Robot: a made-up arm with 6 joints.
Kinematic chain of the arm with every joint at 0, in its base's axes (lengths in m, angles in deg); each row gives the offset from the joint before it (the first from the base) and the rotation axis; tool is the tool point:
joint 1: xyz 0 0 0.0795 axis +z
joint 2: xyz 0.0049 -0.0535 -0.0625 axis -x
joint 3: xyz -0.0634 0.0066 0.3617 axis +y
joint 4: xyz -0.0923 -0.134 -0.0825 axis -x
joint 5: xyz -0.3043 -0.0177 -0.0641 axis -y
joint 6: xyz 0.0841 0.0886 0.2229 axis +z
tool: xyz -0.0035 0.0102 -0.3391
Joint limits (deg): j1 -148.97..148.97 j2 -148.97..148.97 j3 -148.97..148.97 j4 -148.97..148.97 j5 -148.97..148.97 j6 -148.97..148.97
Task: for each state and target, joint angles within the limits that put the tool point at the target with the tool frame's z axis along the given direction. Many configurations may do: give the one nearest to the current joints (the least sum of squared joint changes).
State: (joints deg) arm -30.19 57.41 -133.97 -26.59 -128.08 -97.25
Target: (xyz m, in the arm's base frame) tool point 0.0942 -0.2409 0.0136 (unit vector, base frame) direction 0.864 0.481 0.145
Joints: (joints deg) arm -18.58 67.30 -105.37 -10.07 -148.10 -97.27
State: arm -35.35 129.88 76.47 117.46 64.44 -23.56
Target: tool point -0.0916 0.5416 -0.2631 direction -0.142 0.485 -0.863
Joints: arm -19.94 134.24 76.45 103.65 69.90 -24.63
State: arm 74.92 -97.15 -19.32 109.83 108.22 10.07
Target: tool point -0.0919 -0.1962 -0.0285 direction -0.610 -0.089 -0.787
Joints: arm 60.70 -93.89 -46.21 87.99 144.99 6.49
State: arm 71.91 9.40 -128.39 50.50 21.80 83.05
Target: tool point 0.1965 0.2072 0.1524 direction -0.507 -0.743 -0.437
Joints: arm 86.64 22.00 -94.01 37.02 10.22 79.98
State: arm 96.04 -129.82 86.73 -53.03 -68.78 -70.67
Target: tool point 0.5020 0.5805 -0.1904 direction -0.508 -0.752 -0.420
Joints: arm 130.39 -113.78 121.03 -81.03 -41.75 -70.38
